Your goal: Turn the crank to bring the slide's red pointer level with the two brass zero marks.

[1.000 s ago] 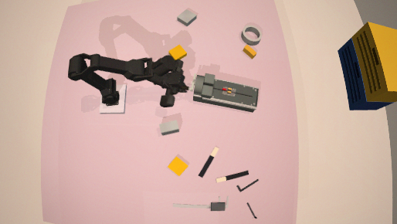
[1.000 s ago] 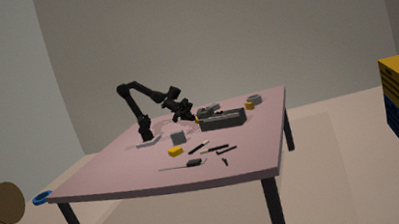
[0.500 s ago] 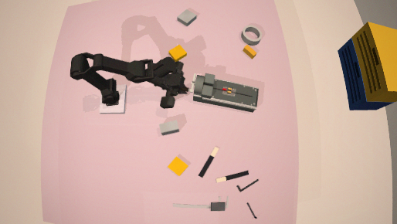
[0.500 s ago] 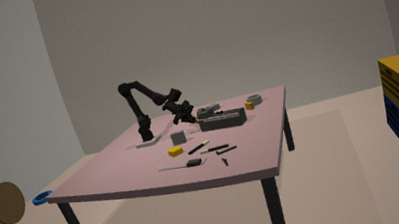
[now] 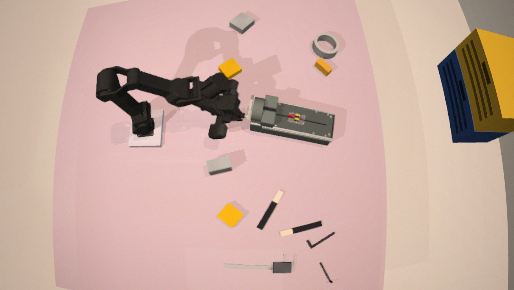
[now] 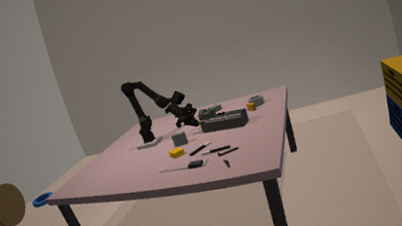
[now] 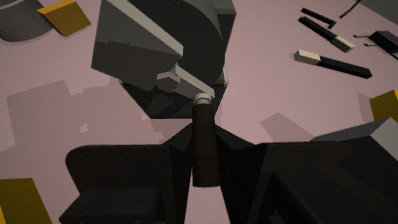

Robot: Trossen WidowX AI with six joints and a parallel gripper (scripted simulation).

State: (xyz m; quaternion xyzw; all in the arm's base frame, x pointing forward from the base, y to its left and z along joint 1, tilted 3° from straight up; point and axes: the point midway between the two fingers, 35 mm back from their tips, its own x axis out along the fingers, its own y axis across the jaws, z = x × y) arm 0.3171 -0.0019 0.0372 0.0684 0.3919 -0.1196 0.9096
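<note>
The red pointer is 14 cm ahead of my gripper tip, 2 cm to the right of it and 4 cm above it. From my gripper tip the other things lie so: orange block (30 cm ahead, 19 cm to the left, 2 cm below); dark crank handle (2 cm behind, 3 cm above).
</note>
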